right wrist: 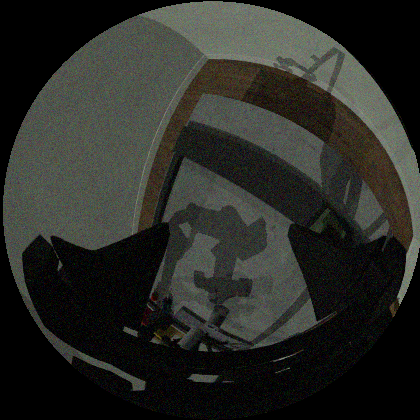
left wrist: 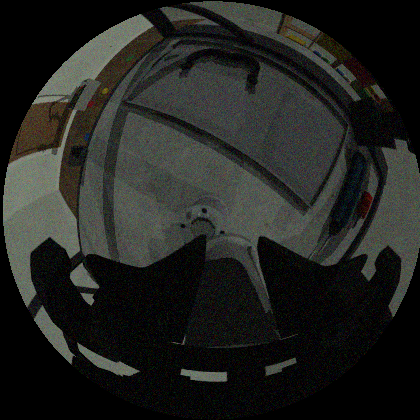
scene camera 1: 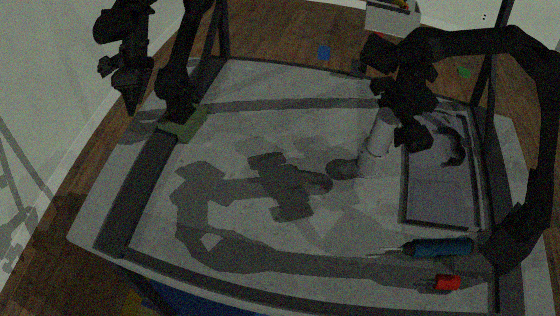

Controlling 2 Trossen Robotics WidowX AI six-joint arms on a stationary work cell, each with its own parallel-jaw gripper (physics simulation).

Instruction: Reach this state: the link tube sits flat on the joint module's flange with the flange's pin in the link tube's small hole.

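Places are measured from the left arm's base along level axes (x ahead, y left, z up), in millimetres.
Pixels of known places: left gripper, fingertip midpoint: [right wrist: 195, 336] [left wrist: 232, 241] [scene camera 1: 392, 139]; right gripper, fingertip midpoint: [right wrist: 231, 229] [scene camera 1: 135, 109]; left arm's base at its link origin: [right wrist: 154, 324] [scene camera 1: 523, 227]; right arm's base at its link origin: [scene camera 1: 180, 114].
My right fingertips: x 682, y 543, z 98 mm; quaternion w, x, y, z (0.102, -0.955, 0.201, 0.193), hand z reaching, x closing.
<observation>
For each thing: its top centre in the pictures, then the offset to it from my right fingertips. "pt": a spot on its surface instead.
- white link tube at its top centre: [left wrist: 223, 361] [scene camera 1: 386, 114] [right wrist: 183, 347] 9 mm down, 295 mm back, 404 mm right
- grey-white joint module at its top centre: [left wrist: 201, 230] [scene camera 1: 371, 149] [right wrist: 210, 327] 149 mm down, 263 mm back, 424 mm right
- framed grey tray at its top centre: [left wrist: 241, 81] [scene camera 1: 444, 157] [right wrist: 208, 334] 197 mm down, 380 mm back, 622 mm right
- black curved handle-like part at a spot on its surface: [left wrist: 222, 56] [scene camera 1: 457, 145] pt 205 mm down, 378 mm back, 712 mm right
- blue-handled screwdriver at a spot on its surface: [scene camera 1: 442, 247] [left wrist: 357, 197] pt 175 mm down, 554 mm back, 393 mm right
- red-handled tool at its top centre: [scene camera 1: 442, 278] [left wrist: 365, 213] 179 mm down, 607 mm back, 342 mm right
- green block at its top centre: [right wrist: 326, 244] [scene camera 1: 180, 114] 170 mm down, 116 mm ahead, 130 mm right
The white link tube [scene camera 1: 382, 134] [left wrist: 231, 295] [right wrist: 192, 339] leans slightly in the scene view, its lower end at the top of the joint module. My left gripper [scene camera 1: 396, 128] [left wrist: 232, 241] is shut on the tube. The grey-white joint module [scene camera 1: 367, 166] [left wrist: 194, 216] [right wrist: 218, 315] stands upright on the table. In the left wrist view part of its flange and several dark holes show beyond the tube's end. Whether tube and flange touch, and where pin and small hole are, I cannot tell. My right gripper [scene camera 1: 131, 106] [right wrist: 231, 229] is open and empty, far left.
A framed grey tray [scene camera 1: 440, 197] [left wrist: 300, 132] lies right of the module, with a black curved handle-like part [scene camera 1: 456, 145] [left wrist: 222, 56] at its far end. A blue-handled screwdriver [scene camera 1: 442, 247] [left wrist: 349, 195] and a red-handled tool [scene camera 1: 447, 282] [left wrist: 367, 204] lie at the front right. A green block [scene camera 1: 187, 131] is at the left.
</observation>
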